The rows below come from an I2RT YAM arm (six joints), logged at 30 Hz.
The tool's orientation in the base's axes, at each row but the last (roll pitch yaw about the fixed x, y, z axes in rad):
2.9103, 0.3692, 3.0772
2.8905, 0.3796, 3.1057
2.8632, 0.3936, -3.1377
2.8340, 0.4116, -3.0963
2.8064, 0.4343, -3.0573
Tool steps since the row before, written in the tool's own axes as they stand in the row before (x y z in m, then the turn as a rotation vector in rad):
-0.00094, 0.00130, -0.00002, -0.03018, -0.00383, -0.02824
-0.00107, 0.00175, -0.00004, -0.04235, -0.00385, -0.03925
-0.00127, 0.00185, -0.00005, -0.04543, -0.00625, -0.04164
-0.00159, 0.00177, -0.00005, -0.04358, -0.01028, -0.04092
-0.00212, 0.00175, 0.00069, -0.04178, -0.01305, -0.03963
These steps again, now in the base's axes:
0.00084, 0.00121, 0.00064, 0.01785, -0.01137, 0.03571
0.00088, 0.00165, 0.00084, 0.02510, -0.01439, 0.05012
0.00095, 0.00177, 0.00100, 0.02733, -0.01735, 0.05281
0.00115, 0.00173, 0.00117, 0.02656, -0.02101, 0.05033
0.00179, 0.00204, 0.00082, 0.02601, -0.02325, 0.04764

